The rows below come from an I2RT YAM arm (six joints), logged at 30 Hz.
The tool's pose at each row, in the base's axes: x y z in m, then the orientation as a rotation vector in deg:
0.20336 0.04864 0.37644 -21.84 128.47 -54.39
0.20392 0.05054 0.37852 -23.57 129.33 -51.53
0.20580 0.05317 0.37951 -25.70 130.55 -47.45
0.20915 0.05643 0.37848 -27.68 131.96 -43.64
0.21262 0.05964 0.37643 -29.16 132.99 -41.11
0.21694 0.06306 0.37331 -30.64 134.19 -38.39
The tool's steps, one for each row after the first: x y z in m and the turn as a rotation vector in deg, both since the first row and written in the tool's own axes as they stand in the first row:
-0.00231 -0.00019 -0.00169 -2.56 -0.59 -0.31
-0.00545 0.00091 -0.00232 -6.13 -1.28 -0.56
-0.00904 0.00388 -0.00124 -9.57 -1.59 -0.86
-0.01223 0.00755 0.00047 -11.93 -1.68 -1.22
-0.01564 0.01213 0.00320 -14.47 -1.62 -1.56

